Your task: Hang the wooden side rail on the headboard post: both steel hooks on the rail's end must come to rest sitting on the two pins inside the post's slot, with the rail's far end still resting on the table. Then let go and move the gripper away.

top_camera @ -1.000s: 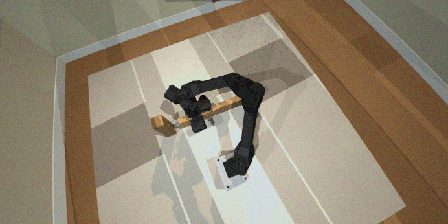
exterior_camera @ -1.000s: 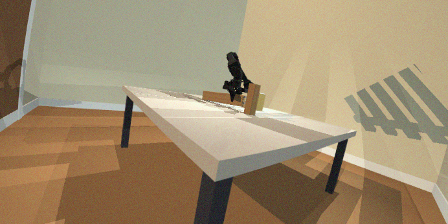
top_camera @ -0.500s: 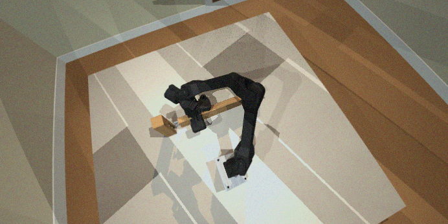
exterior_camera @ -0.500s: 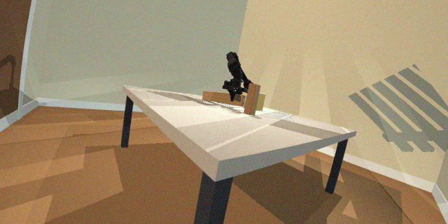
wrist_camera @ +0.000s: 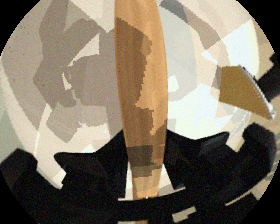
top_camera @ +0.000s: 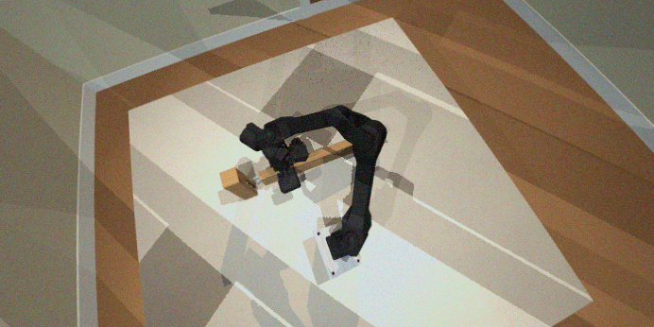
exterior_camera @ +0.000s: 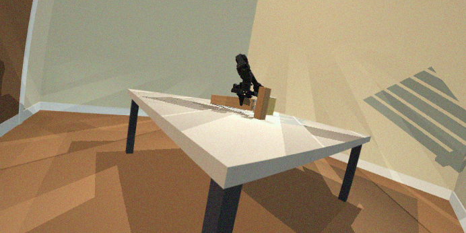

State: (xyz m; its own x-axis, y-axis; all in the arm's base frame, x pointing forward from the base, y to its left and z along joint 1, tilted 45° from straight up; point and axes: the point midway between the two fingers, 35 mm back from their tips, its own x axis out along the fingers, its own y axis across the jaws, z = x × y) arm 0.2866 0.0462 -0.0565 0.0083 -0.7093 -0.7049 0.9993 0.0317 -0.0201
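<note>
The headboard post lies 150 mm to the left of my gripper tip and 40 mm above it.
</note>
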